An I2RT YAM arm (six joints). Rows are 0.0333 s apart.
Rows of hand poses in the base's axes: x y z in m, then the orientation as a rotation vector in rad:
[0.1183, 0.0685, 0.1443, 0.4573, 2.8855, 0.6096]
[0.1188, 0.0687, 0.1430, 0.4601, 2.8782, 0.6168]
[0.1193, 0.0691, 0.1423, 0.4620, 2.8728, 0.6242]
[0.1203, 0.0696, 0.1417, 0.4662, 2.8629, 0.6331]
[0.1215, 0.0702, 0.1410, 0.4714, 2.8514, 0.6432]
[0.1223, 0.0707, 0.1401, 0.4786, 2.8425, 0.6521]
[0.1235, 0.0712, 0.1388, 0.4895, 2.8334, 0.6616]
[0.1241, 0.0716, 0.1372, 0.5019, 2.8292, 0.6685]
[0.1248, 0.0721, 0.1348, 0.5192, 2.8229, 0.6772]
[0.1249, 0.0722, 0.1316, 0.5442, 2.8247, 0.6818]
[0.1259, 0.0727, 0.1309, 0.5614, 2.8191, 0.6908]
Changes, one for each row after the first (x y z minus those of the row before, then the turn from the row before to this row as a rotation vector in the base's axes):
[0.0005, 0.0002, -0.0013, 0.0050, -0.0054, -0.0032]
[0.0005, 0.0004, -0.0007, 0.0051, -0.0039, -0.0020]
[0.0010, 0.0005, -0.0006, 0.0063, -0.0073, -0.0046]
[0.0012, 0.0006, -0.0007, 0.0073, -0.0083, -0.0056]
[0.0008, 0.0005, -0.0009, 0.0067, -0.0054, -0.0062]
[0.0012, 0.0005, -0.0013, 0.0074, -0.0044, -0.0084]
[0.0006, 0.0004, -0.0016, 0.0058, 0.0005, -0.0081]
[0.0007, 0.0005, -0.0024, 0.0075, 0.0003, -0.0115]
[0.0001, 0.0001, -0.0032, 0.0055, 0.0099, -0.0140]
[0.0010, 0.0005, -0.0007, 0.0077, 0.0012, -0.0112]

